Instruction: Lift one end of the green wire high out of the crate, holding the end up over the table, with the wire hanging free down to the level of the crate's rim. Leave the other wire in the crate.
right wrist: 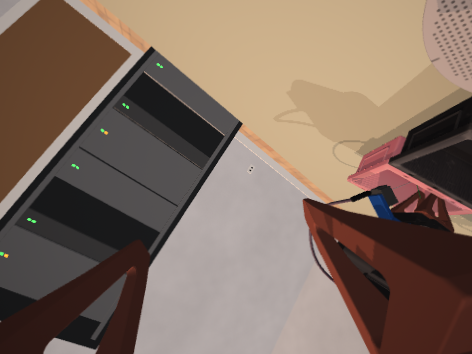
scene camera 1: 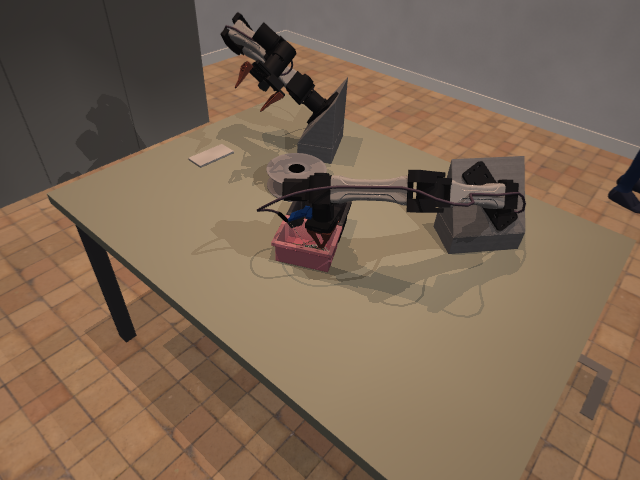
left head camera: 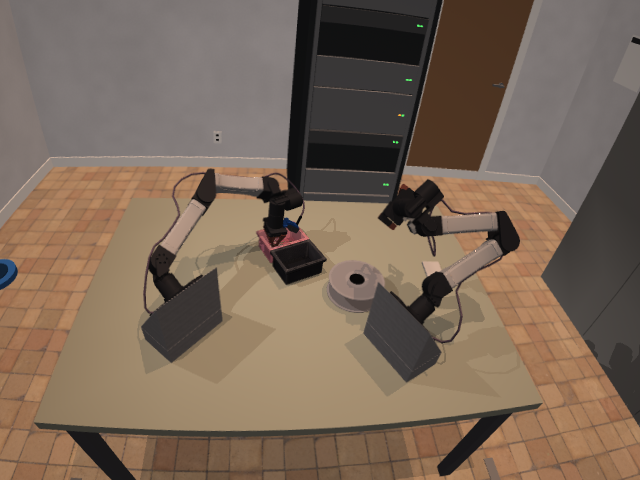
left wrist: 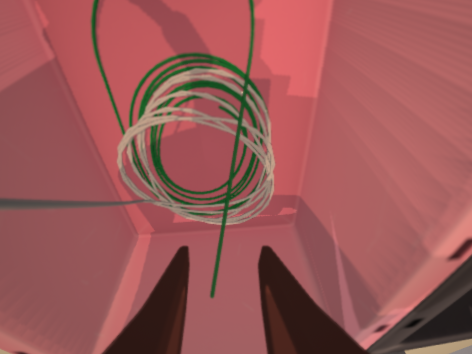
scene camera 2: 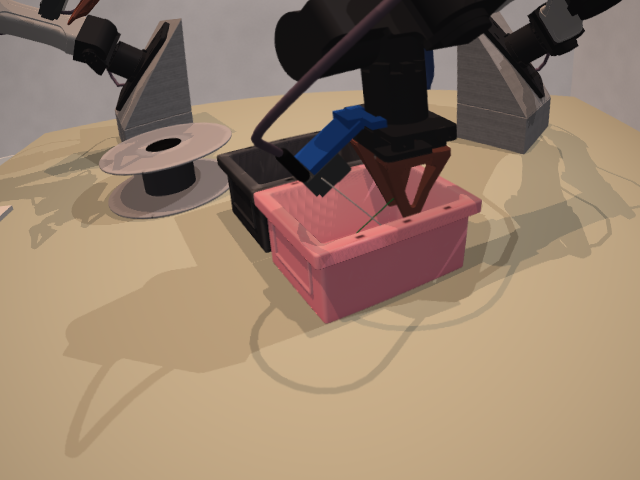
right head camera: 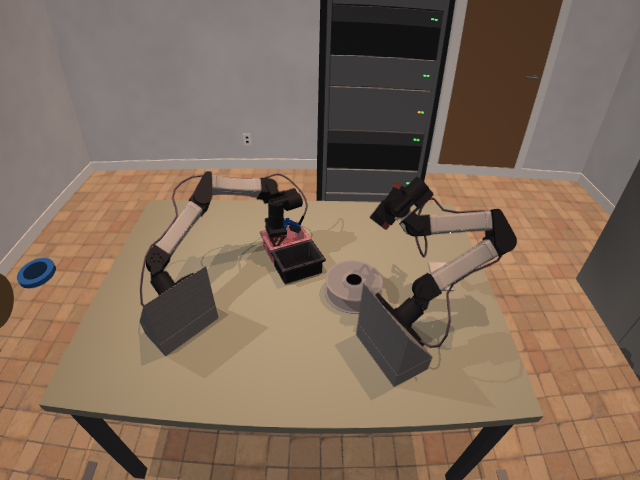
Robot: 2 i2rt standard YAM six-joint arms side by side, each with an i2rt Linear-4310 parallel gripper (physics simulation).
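Places are measured from the left arm's base along level axes (x ahead, y left, z up), in millimetres.
Pixels of known places: left gripper, between the fingertips: (scene camera 1: 323, 244) (left head camera: 272, 245) (left wrist: 224, 255) (scene camera 2: 402, 211) (right head camera: 275, 245); right gripper, between the fingertips: (right wrist: 222, 228) (scene camera 1: 248, 99) (left head camera: 391, 206) (scene camera 2: 38, 1); left arm's base, origin of its link: (scene camera 1: 489, 196) (scene camera 2: 510, 53); right arm's base, origin of its link: (scene camera 1: 322, 109) (scene camera 2: 143, 68) (right head camera: 399, 320).
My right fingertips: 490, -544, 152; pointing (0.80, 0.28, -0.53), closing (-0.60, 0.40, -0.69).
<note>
Ahead of a thing's pixels: the offset from my right fingertips to its top centre, as dx, dy, dz. "*": to the spot under its first point.
The green wire {* -18, +381, -257} (left wrist: 223, 227) (scene camera 2: 367, 223) lies coiled in the pink crate {+0, +375, -231} (scene camera 2: 330, 254) (scene camera 1: 302, 260), with one straight end rising over the coil. The whitish wire {* +20, +378, -239} (left wrist: 75, 204) (scene camera 2: 346, 197) is coiled with it, and its own end leans up toward a side wall. My left gripper (left wrist: 224, 255) (scene camera 2: 403, 209) (scene camera 1: 323, 245) is open and points down, its fingertips inside the crate's opening near rim level. In the left wrist view the green end shows between the open fingers, ungripped. My right gripper (scene camera 1: 248, 98) (right wrist: 222, 228) is open and empty, raised away from the crate.
A black crate {-90, +285, -231} (left head camera: 297, 276) (scene camera 2: 248, 211) stands against the pink crate. A wire spool {-133, +58, -240} (left head camera: 343, 281) (scene camera 2: 206, 136) stands between the black crate and the right arm's base. A pale flat piece {+60, -240, -297} (scene camera 1: 210, 155) lies beyond the spool. A server rack (left head camera: 367, 72) stands behind the table.
</note>
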